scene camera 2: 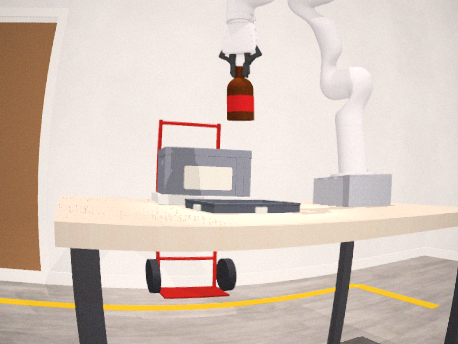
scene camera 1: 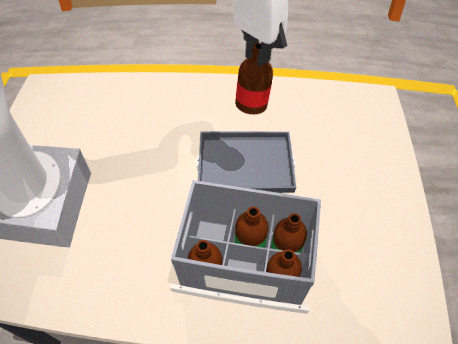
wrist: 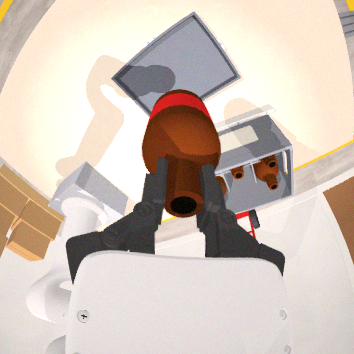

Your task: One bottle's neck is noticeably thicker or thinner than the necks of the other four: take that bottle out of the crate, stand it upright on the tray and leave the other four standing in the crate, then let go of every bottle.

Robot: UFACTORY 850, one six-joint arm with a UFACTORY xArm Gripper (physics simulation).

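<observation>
My gripper (scene camera 1: pixel 257 56) (scene camera 2: pixel 240 72) (wrist: pixel 181 174) is shut on the neck of a brown bottle with a red label (scene camera 1: pixel 254 92) (scene camera 2: pixel 240 102) (wrist: pixel 181 135). The bottle hangs upright, high above the table and higher than the crate. The grey tray (scene camera 1: pixel 270 160) (scene camera 2: pixel 280 206) (wrist: pixel 195 55) lies flat with no bottle on it; a shadow falls on its left part. The grey crate (scene camera 1: pixel 295 291) (scene camera 2: pixel 241 172) (wrist: pixel 272 135) holds four brown bottles, standing at back middle (scene camera 1: pixel 252 230), back right (scene camera 1: pixel 290 235), front left (scene camera 1: pixel 205 256) and front right (scene camera 1: pixel 285 266) in scene camera 1.
The crate stands right beside the tray, its walls much taller than the tray's rim. A white strip (scene camera 1: pixel 240 298) runs along its front. The robot's grey base block (scene camera 1: pixel 75 200) (scene camera 2: pixel 367 190) stands off to the side. A red hand truck (scene camera 2: pixel 159 137) stands behind the table.
</observation>
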